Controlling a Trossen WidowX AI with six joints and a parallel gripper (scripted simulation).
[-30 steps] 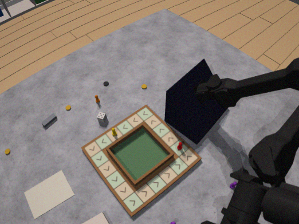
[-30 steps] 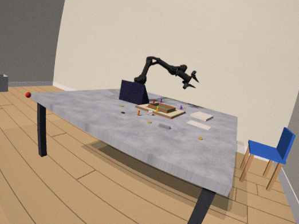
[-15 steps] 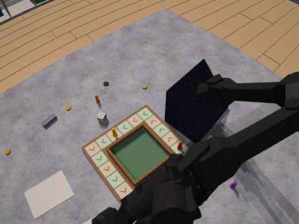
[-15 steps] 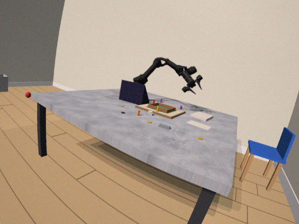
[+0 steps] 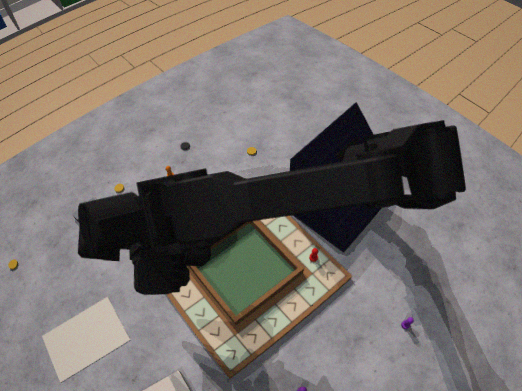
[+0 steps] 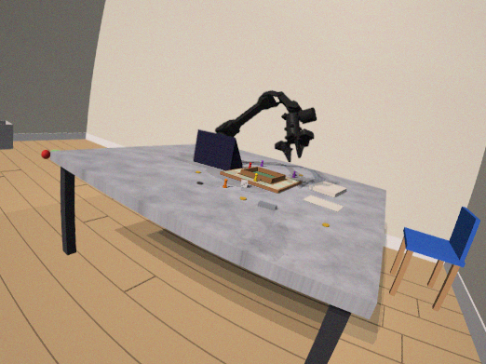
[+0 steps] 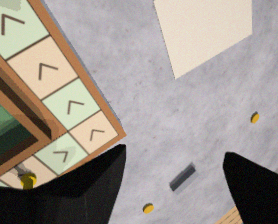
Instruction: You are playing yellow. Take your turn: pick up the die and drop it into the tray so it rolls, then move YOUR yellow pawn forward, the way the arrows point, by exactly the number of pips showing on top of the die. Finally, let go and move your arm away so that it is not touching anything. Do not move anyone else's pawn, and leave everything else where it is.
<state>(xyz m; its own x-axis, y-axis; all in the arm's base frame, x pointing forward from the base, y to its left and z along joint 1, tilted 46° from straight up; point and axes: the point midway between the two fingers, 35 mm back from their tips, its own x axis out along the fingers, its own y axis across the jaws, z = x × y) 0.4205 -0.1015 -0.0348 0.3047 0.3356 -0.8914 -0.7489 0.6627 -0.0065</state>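
Right now my gripper tip is 150 mm past the white die, 110 mm to the left of it and 120 mm above it. Round my gripper tip: green tray: 150 mm behind, 90 mm to the left, 130 mm below; then yellow pawn: 140 mm behind, 30 mm to the right, 110 mm below; then cream card: 160 mm ahead, 10 mm to the right, 130 mm below.
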